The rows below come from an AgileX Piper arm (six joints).
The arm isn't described. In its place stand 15 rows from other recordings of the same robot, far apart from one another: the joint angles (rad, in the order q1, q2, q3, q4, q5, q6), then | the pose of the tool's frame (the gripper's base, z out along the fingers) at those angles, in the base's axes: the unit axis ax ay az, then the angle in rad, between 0 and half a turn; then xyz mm.
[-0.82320 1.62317 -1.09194 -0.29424 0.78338 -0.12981] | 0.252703 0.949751 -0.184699 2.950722 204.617 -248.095 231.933
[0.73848 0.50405 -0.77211 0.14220 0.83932 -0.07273] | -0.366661 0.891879 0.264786 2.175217 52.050 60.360 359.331
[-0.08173 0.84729 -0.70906 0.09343 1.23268 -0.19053] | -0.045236 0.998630 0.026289 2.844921 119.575 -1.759 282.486
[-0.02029 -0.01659 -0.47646 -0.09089 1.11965 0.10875] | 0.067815 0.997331 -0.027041 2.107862 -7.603 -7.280 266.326
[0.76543 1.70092 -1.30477 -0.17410 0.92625 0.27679] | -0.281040 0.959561 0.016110 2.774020 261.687 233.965 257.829
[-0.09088 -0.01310 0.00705 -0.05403 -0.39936 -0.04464] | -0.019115 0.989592 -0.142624 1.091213 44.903 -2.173 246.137
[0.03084 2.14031 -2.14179 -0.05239 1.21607 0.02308] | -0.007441 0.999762 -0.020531 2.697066 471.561 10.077 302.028
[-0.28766 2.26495 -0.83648 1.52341 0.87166 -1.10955] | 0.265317 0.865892 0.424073 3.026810 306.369 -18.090 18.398
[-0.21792 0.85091 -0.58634 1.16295 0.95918 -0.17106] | 0.239364 0.843286 0.481220 2.585194 151.241 36.559 299.884
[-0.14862 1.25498 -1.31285 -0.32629 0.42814 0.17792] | 0.064176 0.983942 -0.166549 1.868688 276.132 -53.589 437.988
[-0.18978 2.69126 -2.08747 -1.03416 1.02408 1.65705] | 0.567420 0.757834 -0.322060 2.542601 499.485 -163.977 48.496
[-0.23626 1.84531 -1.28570 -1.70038 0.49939 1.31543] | 0.075213 0.911732 -0.403841 2.222229 398.911 -140.489 258.501
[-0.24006 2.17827 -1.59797 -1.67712 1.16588 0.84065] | 0.067755 0.749712 -0.658287 2.799872 427.001 -190.146 224.357
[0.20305 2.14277 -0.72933 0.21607 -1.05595 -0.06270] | -0.008319 0.999965 -0.000311 1.846171 349.452 54.611 76.841
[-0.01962 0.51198 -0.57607 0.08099 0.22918 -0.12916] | -0.023828 0.999448 -0.023153 1.648524 108.025 -0.447 347.527
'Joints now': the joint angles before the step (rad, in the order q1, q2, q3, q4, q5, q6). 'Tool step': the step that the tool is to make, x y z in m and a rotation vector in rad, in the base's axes. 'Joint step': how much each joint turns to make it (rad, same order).
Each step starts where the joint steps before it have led.
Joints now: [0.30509 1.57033 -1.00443 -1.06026 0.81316 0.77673]
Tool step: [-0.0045 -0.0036 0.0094 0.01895 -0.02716 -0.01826]
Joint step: [-0.00717 -0.03217 -0.00022 0.01207 0.00515 0.00271]
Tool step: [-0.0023 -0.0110 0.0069 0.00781 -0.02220 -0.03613]
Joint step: [-0.03224 -0.02276 0.00000 0.00086 0.00221 0.00290]
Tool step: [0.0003 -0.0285 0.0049 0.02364 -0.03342 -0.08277]
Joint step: [-0.09699 -0.01592 -0.00003 0.00003 -0.02769 0.01267]
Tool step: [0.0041 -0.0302 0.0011 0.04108 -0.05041 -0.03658]
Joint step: [-0.11899 -0.00118 0.00011 -0.00196 -0.10439 0.00245]
